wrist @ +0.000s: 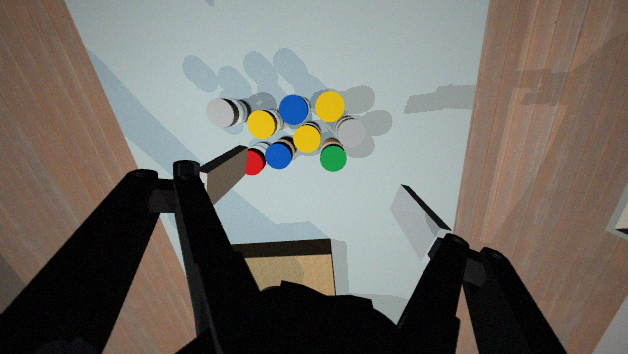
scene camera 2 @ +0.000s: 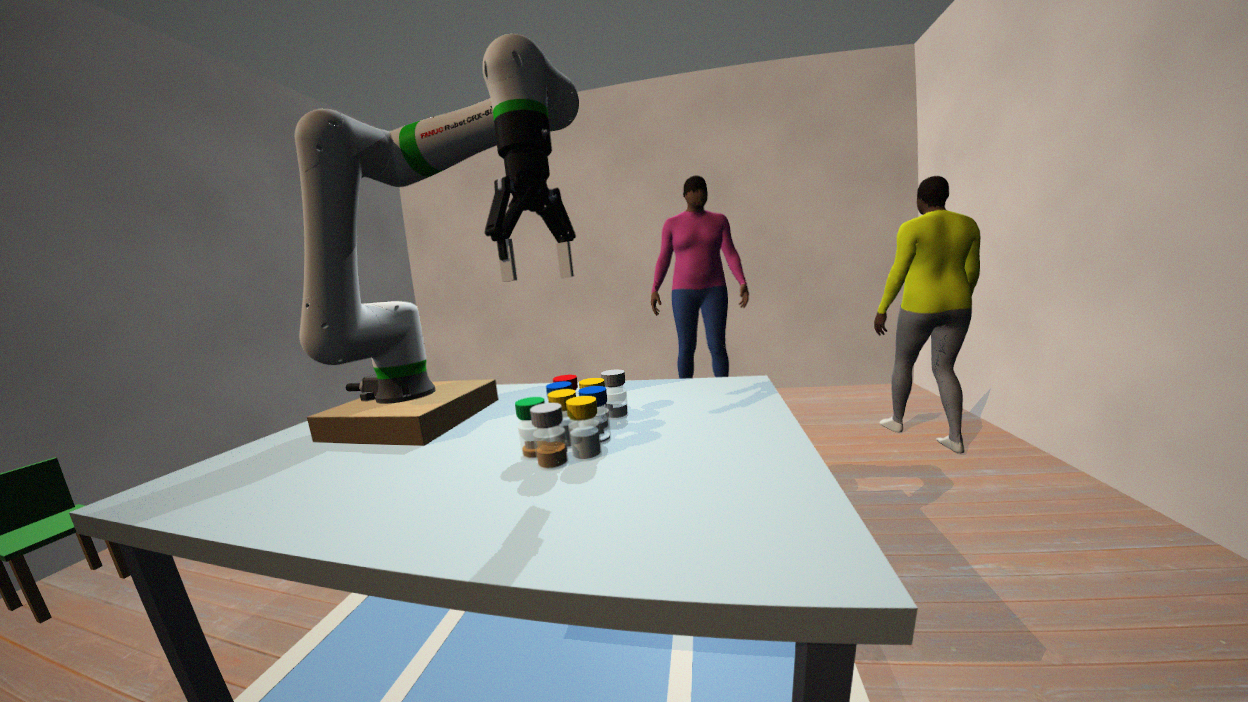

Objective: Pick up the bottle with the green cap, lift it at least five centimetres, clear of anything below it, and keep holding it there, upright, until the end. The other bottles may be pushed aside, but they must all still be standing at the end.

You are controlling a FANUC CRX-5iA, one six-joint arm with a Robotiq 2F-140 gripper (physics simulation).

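Frame: origin at the arm's base, x ahead, y left, z up, level; millimetres.
Where they show: gripper, fingertip midpoint: (wrist: 322, 179) (scene camera 2: 540, 278); arm's base, link origin: (scene camera 2: 406, 395).
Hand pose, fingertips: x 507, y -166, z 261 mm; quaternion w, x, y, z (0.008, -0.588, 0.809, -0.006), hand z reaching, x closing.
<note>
Each offset is from my fingertips to the top centre of the thing. Level surfaces: height alone.
The bottle with the green cap @(43 mm back, 18 mm right, 220 mm down) (scene camera 2: 529, 408) (wrist: 333, 158) stands upright on the table, at the left edge of a close cluster of bottles in the scene view. A grey-capped bottle @(7 mm ahead, 55 mm right, 220 mm down) (scene camera 2: 546, 415) (wrist: 351, 131) stands beside it, and a yellow-capped bottle @(1 mm ahead, 32 mm left, 220 mm down) (wrist: 306, 139) is near it too. Other bottles with yellow, blue, red and grey caps stand upright around them. My gripper (scene camera 2: 536, 260) (wrist: 322, 179) is wide open and empty, pointing down, high above the table. In the wrist view the green cap shows between and beyond the two fingers; the left finger partly hides the red-capped bottle @(41 mm back, 155 mm left, 220 mm down) (wrist: 255, 162).
The arm's wooden base block (scene camera 2: 366, 428) (wrist: 310, 272) stands on the table @(324 mm down) (scene camera 2: 698, 523) (wrist: 400, 45), left of the bottles in the scene view. Two people (scene camera 2: 699, 253) (scene camera 2: 940, 261) stand beyond the table. A green chair (scene camera 2: 39, 528) is at the left.
</note>
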